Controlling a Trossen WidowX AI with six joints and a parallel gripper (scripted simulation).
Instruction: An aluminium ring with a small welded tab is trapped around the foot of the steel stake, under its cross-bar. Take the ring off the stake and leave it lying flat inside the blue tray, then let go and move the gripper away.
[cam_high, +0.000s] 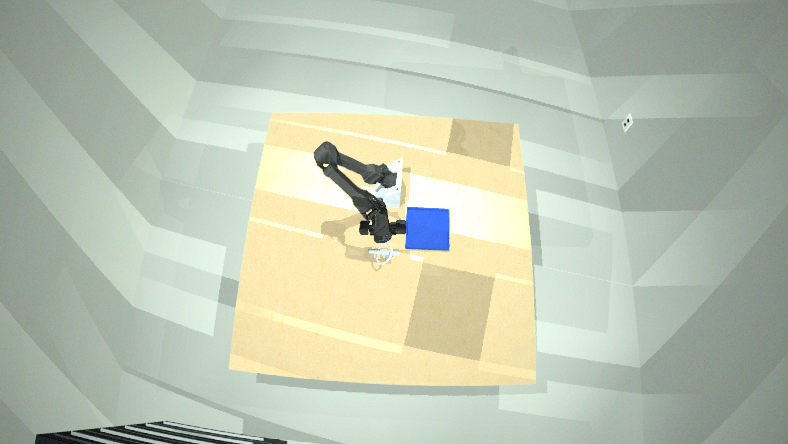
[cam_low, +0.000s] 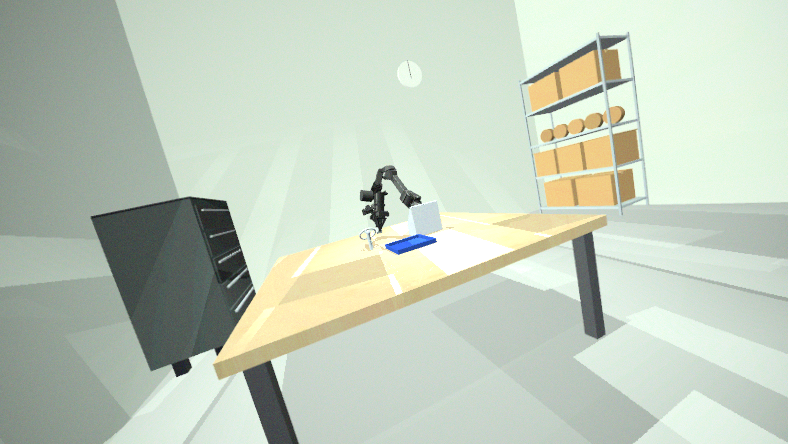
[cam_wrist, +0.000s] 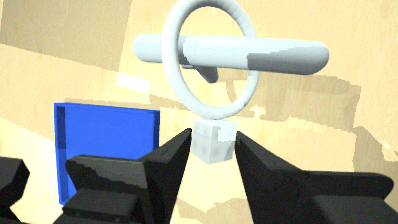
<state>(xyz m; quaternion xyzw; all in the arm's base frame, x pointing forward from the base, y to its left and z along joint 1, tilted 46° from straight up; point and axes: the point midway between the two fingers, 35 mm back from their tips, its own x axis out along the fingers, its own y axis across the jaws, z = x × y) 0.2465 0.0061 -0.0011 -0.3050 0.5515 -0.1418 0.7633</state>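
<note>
Right now my gripper tip is 50 mm short of the aluminium ring. Round my gripper tip: blue tray 170 mm to the left, 100 mm behind, 70 mm below.
</note>
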